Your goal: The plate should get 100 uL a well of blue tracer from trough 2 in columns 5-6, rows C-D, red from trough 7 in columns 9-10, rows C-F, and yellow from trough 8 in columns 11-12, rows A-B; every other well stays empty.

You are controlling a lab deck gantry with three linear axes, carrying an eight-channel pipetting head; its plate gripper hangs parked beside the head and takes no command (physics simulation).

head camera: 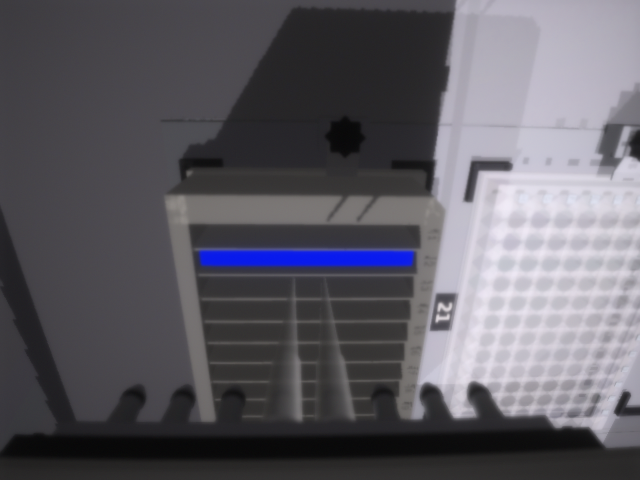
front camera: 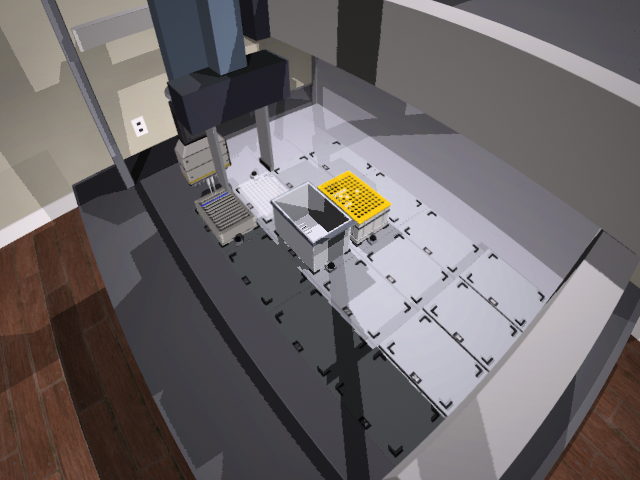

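The trough reservoir (front camera: 238,227) (head camera: 299,209) has blue liquid (front camera: 214,199) (head camera: 306,258) in its second trough; the other visible troughs look dark, and no red or yellow liquid shows. The pipetting head (front camera: 203,159) (head camera: 310,439) is above the reservoir. Two pale tips (front camera: 210,184) (head camera: 334,372) are on its middle channels, their ends near the divider below the blue in the head view. The other six channels are bare. The white well plate (front camera: 261,193) (head camera: 488,217) lies beside the reservoir; no colour shows in its wells. My parked gripper (front camera: 245,175) hangs beside the head, open, its two fingers apart.
A tall grey open bin (front camera: 294,232) stands between the plate and the yellow tip rack (front camera: 379,206), which holds several white tips. Dark posts (front camera: 238,238) (head camera: 345,136) stand at the deck positions. Transparent walls and a broad frame beam (front camera: 491,93) enclose the deck.
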